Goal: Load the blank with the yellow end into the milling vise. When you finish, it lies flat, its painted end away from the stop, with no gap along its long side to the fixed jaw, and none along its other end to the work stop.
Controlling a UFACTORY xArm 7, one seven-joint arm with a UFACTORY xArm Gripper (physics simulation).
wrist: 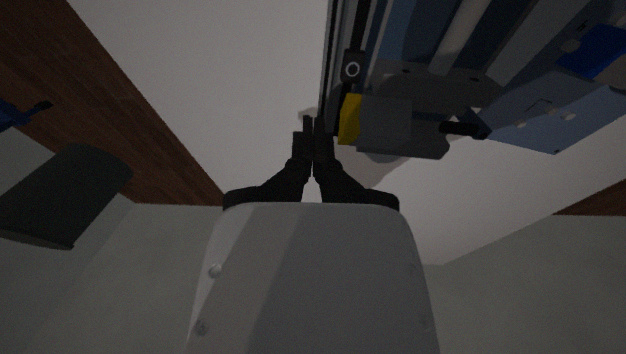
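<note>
The blank (385, 120) lies at the milling vise (425, 95), right of the image centre in the wrist view. Its yellow end (350, 120) points left, and its grey body extends right toward a short black rod (457, 128). My gripper (312, 128) is shut and empty, its fingertips close together just left of the yellow end, beside the long dark rail along the vise. Whether the fingertips touch the rail is unclear. Shadow and the low viewing angle hide the blank's contact with the fixed jaw and the work stop.
A light blue plate (565, 132) with pegs stands at the right and bears a blank with a blue end (595, 50). A pale spindle (460, 32) runs along the vise at the top. A dark rounded object (65, 195) shows at the lower left, beyond the white table (200, 85).
</note>
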